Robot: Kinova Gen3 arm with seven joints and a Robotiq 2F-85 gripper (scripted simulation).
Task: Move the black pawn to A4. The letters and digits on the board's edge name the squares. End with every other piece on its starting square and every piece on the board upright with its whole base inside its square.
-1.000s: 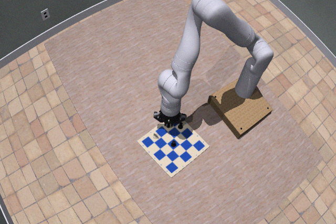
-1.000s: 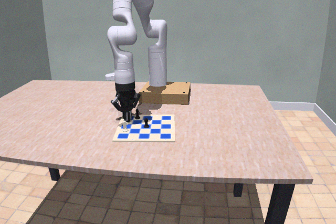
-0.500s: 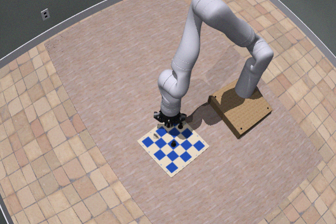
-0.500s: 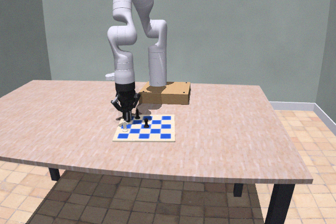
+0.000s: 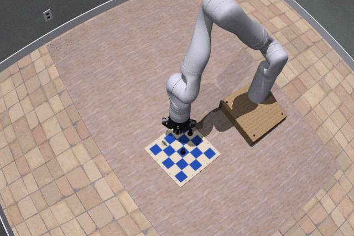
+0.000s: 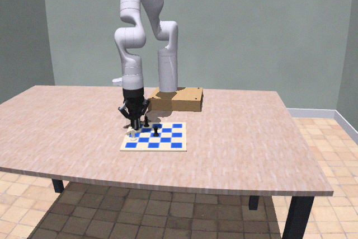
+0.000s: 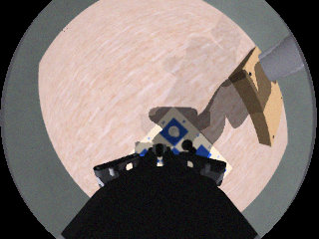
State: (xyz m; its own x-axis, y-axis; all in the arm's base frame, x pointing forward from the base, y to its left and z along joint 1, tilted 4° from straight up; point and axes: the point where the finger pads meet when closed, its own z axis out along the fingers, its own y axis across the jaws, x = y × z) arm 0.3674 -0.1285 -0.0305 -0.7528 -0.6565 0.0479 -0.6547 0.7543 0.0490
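Now: the black pawn 10 mm below my hand. Also, from my hand: white pawn: 40 mm behind, 20 mm below; then white knight: 70 mm ahead, 10 mm below; then chessboard: 40 mm ahead, 70 mm to the left, 30 mm below.
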